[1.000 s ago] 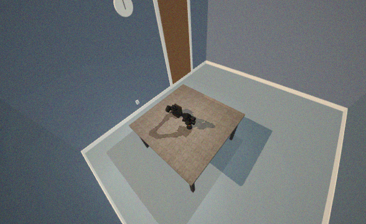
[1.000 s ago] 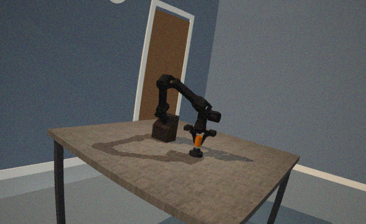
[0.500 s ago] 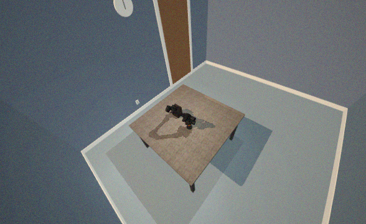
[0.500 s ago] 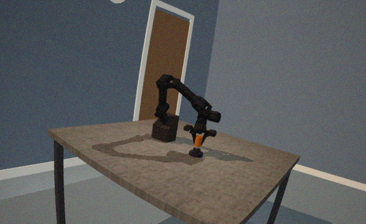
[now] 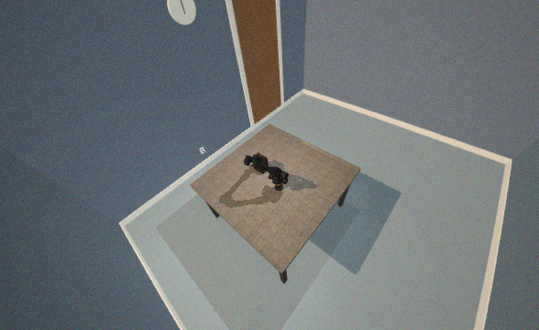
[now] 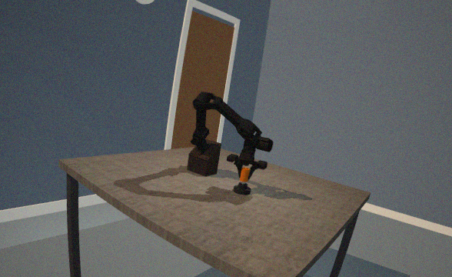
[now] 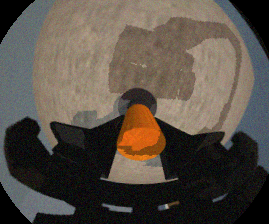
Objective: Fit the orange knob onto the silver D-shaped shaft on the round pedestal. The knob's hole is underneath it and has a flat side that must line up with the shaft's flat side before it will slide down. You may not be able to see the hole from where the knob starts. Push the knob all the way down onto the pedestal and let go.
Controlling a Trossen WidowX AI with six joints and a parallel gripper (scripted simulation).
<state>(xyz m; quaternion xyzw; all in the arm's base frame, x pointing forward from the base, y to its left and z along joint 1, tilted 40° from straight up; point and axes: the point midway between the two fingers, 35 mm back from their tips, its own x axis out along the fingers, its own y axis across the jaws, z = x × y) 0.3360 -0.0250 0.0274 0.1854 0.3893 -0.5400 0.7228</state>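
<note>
The dark round pedestal is 4 cm below my gripper tip. From my gripper tip the other things lie so: orange knob: 3 cm above.
</note>
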